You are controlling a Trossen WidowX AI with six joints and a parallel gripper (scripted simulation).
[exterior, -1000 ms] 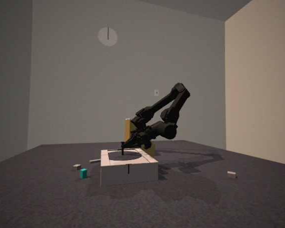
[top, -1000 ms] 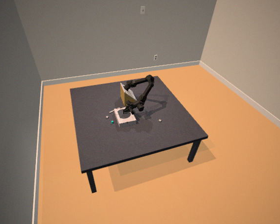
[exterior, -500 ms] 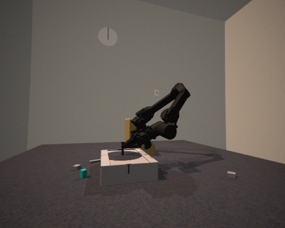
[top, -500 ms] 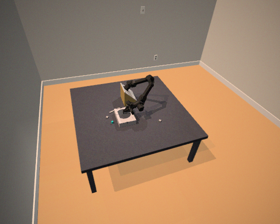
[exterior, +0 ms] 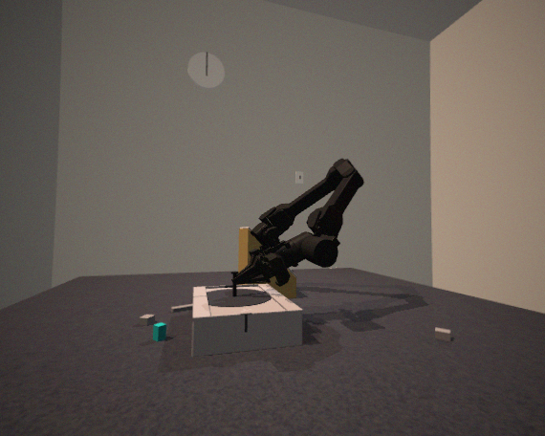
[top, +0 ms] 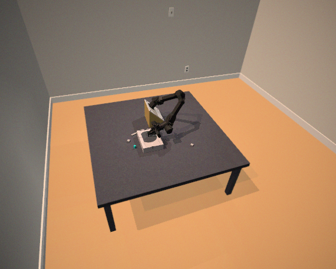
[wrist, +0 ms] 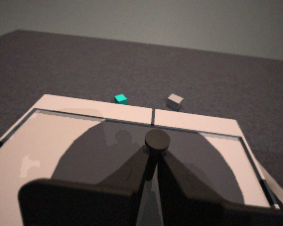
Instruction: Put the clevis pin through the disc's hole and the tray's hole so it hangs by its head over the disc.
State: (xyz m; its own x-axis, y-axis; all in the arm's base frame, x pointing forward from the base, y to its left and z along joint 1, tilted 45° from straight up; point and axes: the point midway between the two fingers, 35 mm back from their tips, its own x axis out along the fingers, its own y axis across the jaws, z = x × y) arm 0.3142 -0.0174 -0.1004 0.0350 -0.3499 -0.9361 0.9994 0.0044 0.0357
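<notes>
Right now my gripper tip is 1 cm above the clevis pin. Also, from my gripper tip: teal cube (14 cm to the right, 7 cm below, 6 cm ahead); then grey disc (3 cm below, 1 cm to the left); then rimmed tray (4 cm below, 2 cm ahead, 1 cm to the left).
</notes>
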